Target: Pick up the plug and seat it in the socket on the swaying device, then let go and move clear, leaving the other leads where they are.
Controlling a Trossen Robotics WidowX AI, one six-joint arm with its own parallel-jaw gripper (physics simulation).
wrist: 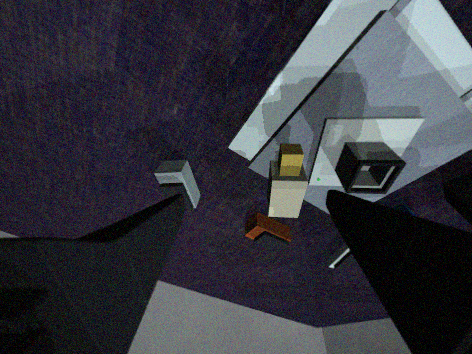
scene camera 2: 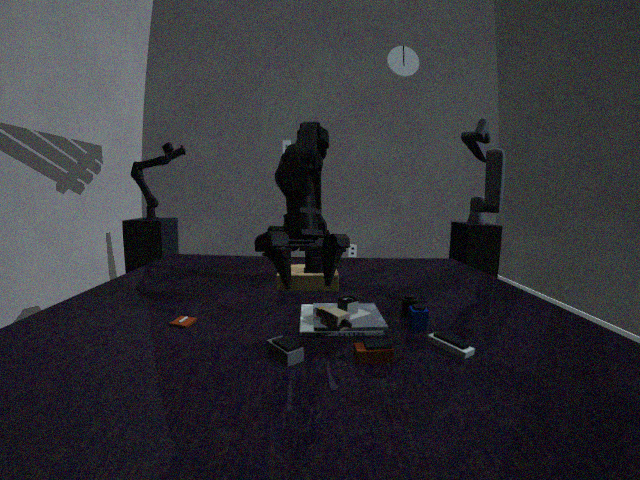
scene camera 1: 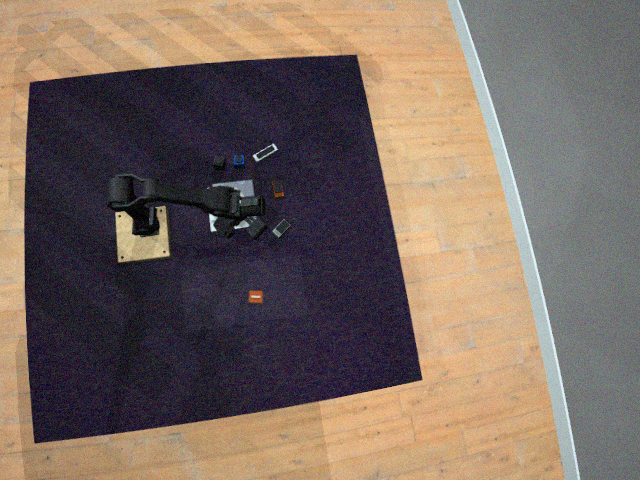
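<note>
The plug [scene camera 2: 332,314] [wrist: 287,199] has a cream body and a yellow tip. It lies on the near part of the device in scene view 2; the arm hides it in scene view 1. The socket [scene camera 2: 348,303] [wrist: 375,152] is a dark square housing on a pale pad. It stands on the device's grey plate [scene camera 2: 373,323] [wrist: 325,102], which looks tilted above a white base. My gripper [scene camera 1: 239,227] [scene camera 2: 307,285] [wrist: 254,198] is open and empty, above the device on its arm side. In the wrist view the plug shows between the fingers, beyond the tips, and the socket beyond the right fingertip.
Near the device are a grey block [scene camera 1: 281,228] [scene camera 2: 286,351] [wrist: 187,175], an orange block [scene camera 1: 278,189] [scene camera 2: 373,353] [wrist: 275,228], a white strip [scene camera 1: 265,152] [scene camera 2: 451,345], a blue block [scene camera 1: 238,160] [scene camera 2: 418,318] and a black block [scene camera 1: 219,162]. A flat orange piece [scene camera 1: 255,296] [scene camera 2: 183,321] lies apart.
</note>
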